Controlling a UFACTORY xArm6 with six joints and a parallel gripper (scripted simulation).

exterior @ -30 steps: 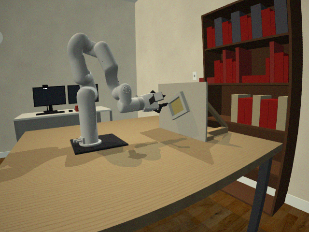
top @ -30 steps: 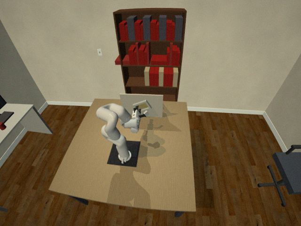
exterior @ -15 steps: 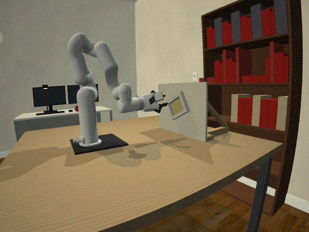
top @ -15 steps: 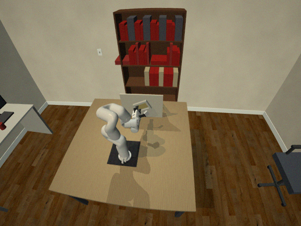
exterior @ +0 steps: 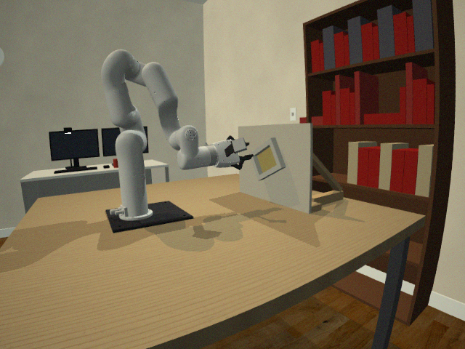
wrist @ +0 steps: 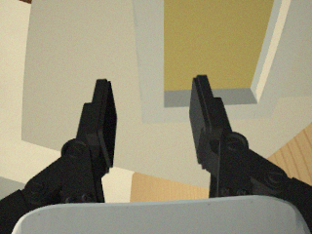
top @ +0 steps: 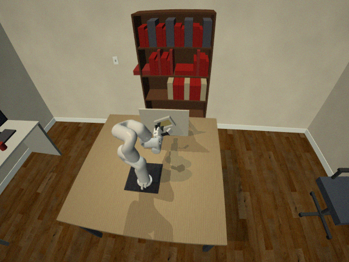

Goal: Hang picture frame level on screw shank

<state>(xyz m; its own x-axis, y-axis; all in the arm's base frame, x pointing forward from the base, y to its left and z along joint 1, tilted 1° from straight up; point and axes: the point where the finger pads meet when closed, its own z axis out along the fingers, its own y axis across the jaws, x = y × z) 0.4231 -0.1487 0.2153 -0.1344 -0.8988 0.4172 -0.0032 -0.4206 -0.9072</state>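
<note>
Right now my hand is 90 mm short of the picture frame, 40 mm to the left of it and 40 mm above it. From my hand the other things lie so: grey wall board (100 mm ahead, 60 mm below, 30 mm to the right).
</note>
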